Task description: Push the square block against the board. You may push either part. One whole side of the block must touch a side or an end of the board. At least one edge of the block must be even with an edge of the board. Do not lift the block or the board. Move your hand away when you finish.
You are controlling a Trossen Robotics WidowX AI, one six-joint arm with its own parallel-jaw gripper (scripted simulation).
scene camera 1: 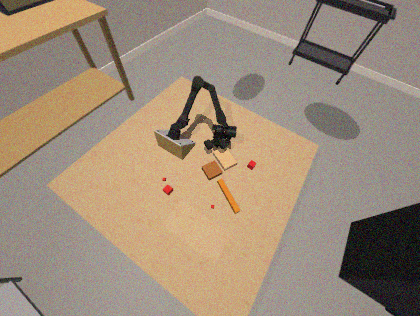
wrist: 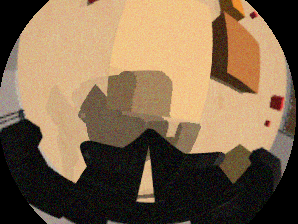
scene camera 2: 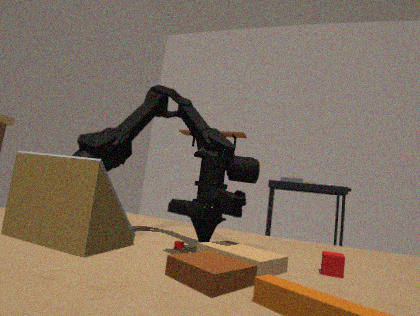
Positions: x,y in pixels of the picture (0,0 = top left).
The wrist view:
gripper: 149,131
brown square block: 235,56
pale flat slab: 160,65
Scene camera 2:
gripper: 203,247
brown square block: 212,274
pale flat slab: 267,262
